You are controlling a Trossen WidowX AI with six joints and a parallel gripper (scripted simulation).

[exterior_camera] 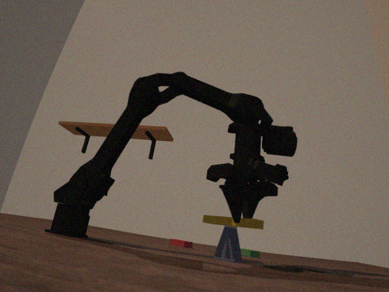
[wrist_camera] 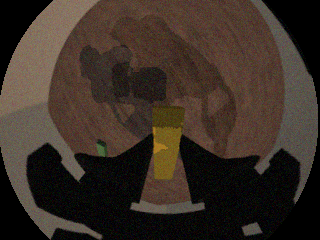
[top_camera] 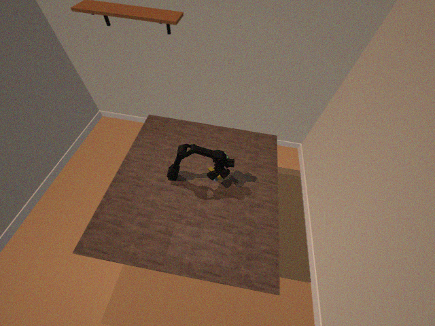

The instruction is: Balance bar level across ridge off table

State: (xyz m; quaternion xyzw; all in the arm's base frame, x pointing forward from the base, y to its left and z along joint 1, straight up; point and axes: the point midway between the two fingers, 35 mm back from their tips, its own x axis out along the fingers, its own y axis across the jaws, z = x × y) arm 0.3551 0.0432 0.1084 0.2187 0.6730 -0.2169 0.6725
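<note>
My gripper tip is now 20 mm to the right of the yellow bar and 20 mm past it. The rest, counted from my gripper tip: small red block: 240 mm to the left, 170 mm behind, 70 mm below; then small green block: 250 mm to the left, 70 mm below, 30 mm ahead.
</note>
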